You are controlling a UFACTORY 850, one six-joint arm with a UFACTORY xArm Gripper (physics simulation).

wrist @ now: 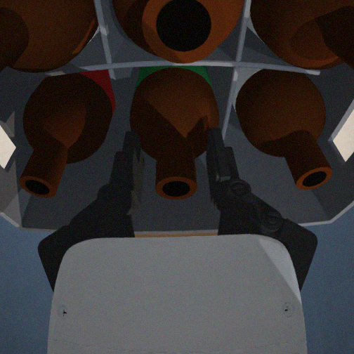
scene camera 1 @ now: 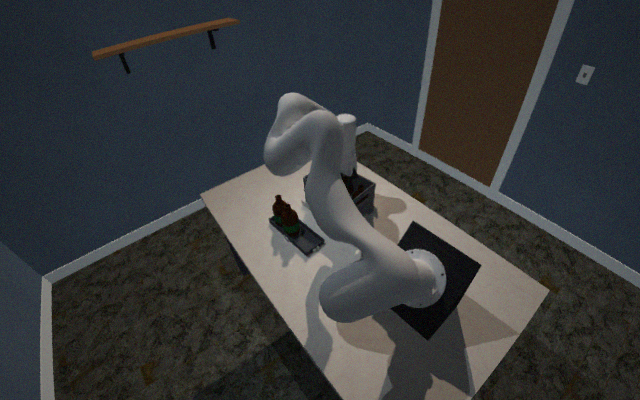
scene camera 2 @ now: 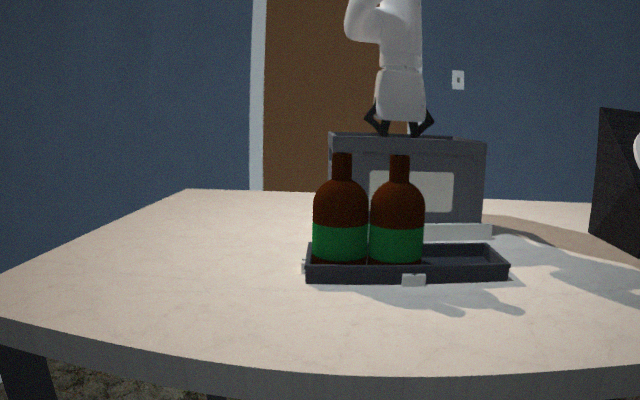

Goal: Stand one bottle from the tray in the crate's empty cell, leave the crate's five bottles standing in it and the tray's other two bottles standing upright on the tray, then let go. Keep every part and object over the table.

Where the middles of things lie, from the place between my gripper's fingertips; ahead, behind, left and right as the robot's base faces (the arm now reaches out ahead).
My gripper is now 9 cm past the red-labelled bottle (wrist: 65, 120), 5 cm above it and 1 cm to the left of it.
